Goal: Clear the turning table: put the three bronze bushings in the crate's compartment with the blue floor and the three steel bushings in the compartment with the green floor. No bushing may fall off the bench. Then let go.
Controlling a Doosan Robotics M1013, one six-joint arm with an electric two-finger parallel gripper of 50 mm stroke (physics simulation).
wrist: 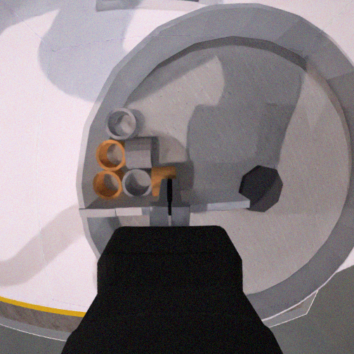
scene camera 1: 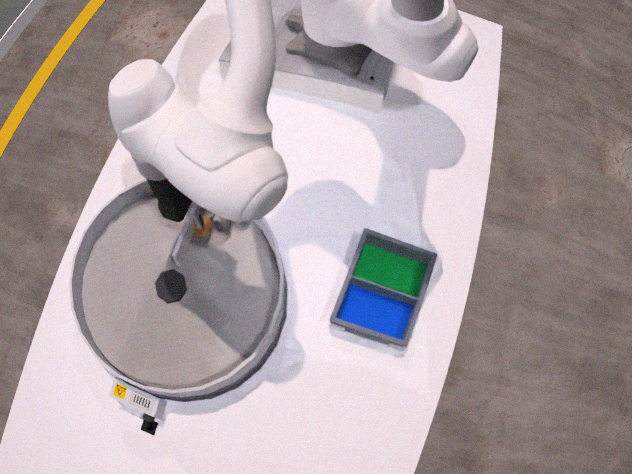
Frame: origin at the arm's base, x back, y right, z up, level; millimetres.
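Seen in the pictures: gripper, fingertip midpoint: [scene camera 1: 197, 223]; arm's base, origin of the base link: [scene camera 1: 337, 40].
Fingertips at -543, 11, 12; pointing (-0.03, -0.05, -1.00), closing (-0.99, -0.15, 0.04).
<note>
Pixels of each thing's middle, then the offset from my fingertips to it, as dx, dy, dz. "*": a spot on its surface instead. Level surfaces: height alone.
- round turning table, body centre: [scene camera 1: 171, 286] -122, -6, -37
- crate, body centre: [scene camera 1: 384, 290] +66, -348, -64
- bare green floor, its level: dz -83
- dark octagonal hub, body centre: [scene camera 1: 170, 286] -122, -6, -32
- control box, surface spot: [scene camera 1: 137, 400] * -353, -58, -31
The round turning table [scene camera 1: 127, 306] [wrist: 240, 70] carries six bushings near its rim. A steel one [wrist: 133, 126] stands apart at the top of the group in the wrist view; below it are a bronze one [wrist: 101, 155] and a steel one [wrist: 138, 152], then a bronze one [wrist: 99, 185], a steel one [wrist: 126, 183] and a bronze one [wrist: 156, 182]. My gripper [wrist: 169, 189] is shut, its fingers together over the right part of that last bronze bushing, which stays in line with its neighbours. No bushing shows held. The crate [scene camera 1: 367, 334] has a bare green floor [scene camera 1: 390, 267] and a bare blue floor [scene camera 1: 376, 311].
A dark octagonal hub [scene camera 1: 171, 285] [wrist: 260, 188] stands at the table's centre. A thin straight fence [wrist: 220, 204] runs from the hub to the rim, beside the bushings. The crate has raised walls and a divider. A control box [scene camera 1: 137, 400] sits at the table's outer edge.
</note>
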